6 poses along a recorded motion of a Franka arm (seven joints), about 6.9 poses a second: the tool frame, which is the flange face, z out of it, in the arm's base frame.
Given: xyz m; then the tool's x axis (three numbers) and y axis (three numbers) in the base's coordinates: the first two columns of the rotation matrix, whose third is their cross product.
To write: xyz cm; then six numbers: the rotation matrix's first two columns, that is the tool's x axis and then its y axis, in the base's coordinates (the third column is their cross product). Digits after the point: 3 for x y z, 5 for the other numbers.
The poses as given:
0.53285, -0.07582, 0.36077, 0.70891, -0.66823, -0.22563, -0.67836, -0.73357, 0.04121
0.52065, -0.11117, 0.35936, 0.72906, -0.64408, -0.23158, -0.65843, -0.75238, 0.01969
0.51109, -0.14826, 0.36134, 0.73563, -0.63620, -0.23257, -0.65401, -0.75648, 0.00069
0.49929, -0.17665, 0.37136, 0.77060, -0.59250, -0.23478, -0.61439, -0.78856, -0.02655
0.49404, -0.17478, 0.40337, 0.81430, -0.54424, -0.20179, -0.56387, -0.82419, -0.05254
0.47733, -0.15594, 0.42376, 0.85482, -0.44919, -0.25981, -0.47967, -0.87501, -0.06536
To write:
53.285, -7.582, 36.077, 0.70891, -0.66823, -0.22563, -0.67836, -0.73357, 0.04121
52.065, -11.117, 35.936, 0.72906, -0.64408, -0.23158, -0.65843, -0.75238, 0.01969
51.109, -14.826, 36.134, 0.73563, -0.63620, -0.23257, -0.65401, -0.75648, 0.00069
49.929, -17.665, 37.136, 0.77060, -0.59250, -0.23478, -0.61439, -0.78856, -0.02655
49.404, -17.478, 40.337, 0.81430, -0.54424, -0.20179, -0.56387, -0.82419, -0.05254
47.733, -15.594, 42.376, 0.85482, -0.44919, -0.25981, -0.47967, -0.87501, -0.06536

